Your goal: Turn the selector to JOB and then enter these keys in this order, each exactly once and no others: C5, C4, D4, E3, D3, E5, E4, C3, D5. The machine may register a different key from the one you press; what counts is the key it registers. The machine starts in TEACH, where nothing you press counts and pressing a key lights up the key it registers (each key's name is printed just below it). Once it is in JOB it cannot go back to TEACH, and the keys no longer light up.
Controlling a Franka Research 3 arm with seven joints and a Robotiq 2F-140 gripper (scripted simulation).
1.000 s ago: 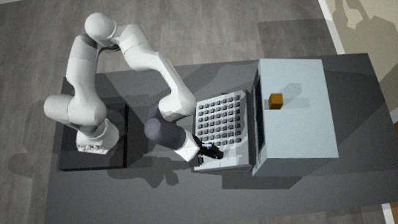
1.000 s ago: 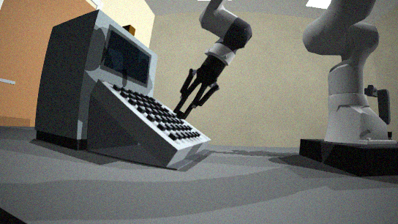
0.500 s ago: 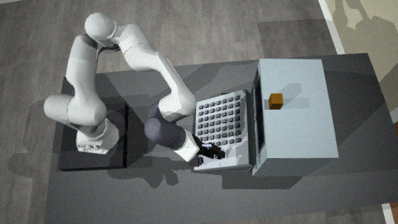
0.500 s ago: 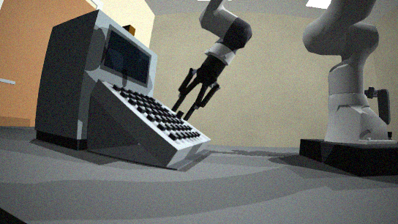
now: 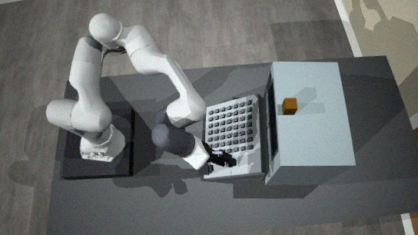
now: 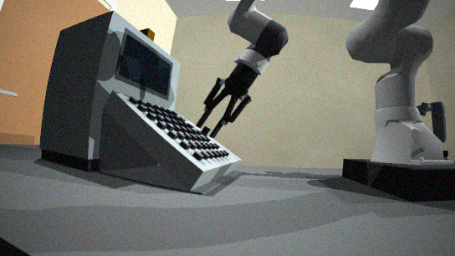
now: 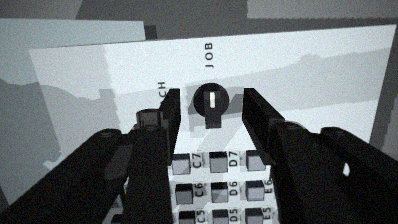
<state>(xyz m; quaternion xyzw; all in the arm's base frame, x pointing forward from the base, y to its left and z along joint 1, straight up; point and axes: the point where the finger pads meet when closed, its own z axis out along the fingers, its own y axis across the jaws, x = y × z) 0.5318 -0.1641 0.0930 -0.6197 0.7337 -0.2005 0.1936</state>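
Now: the black selector knob 2 cm below my hand, 1 cm to the right of it and 1 cm ahead of it. Round my hand: C6 key 9 cm to the left, 5 cm ahead, 1 cm below; then E6 key 9 cm to the left, 5 cm below; then D6 key 9 cm to the left, 3 cm below, 3 cm ahead.
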